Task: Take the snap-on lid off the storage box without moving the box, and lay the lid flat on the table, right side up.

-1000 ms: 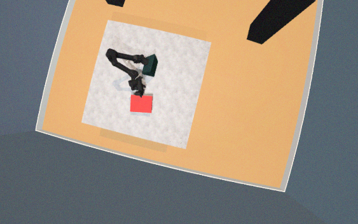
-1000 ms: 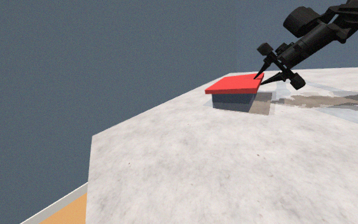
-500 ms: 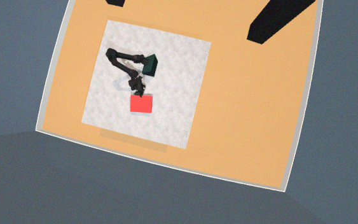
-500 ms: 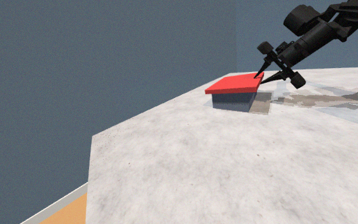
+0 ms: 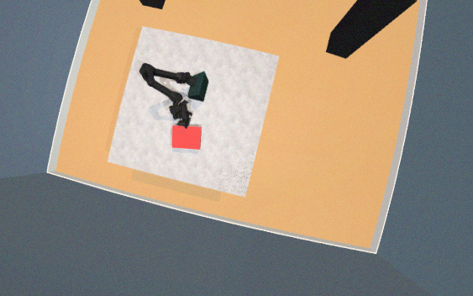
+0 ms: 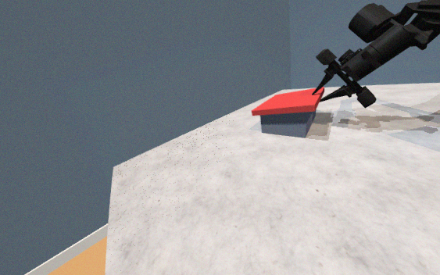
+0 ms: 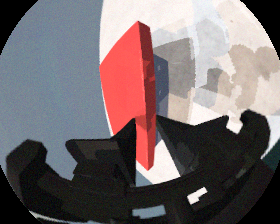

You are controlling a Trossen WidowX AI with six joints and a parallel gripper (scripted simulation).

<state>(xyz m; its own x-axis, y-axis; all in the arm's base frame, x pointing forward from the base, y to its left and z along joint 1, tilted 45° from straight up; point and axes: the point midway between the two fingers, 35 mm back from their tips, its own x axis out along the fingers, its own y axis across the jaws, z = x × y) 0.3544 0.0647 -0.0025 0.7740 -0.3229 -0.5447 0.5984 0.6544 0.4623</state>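
The red lid lies 80 mm ahead of my gripper tip and 20 mm to the left of it. Also, from my gripper tip: storage box 70 mm ahead, 50 mm below, 20 mm to the left.
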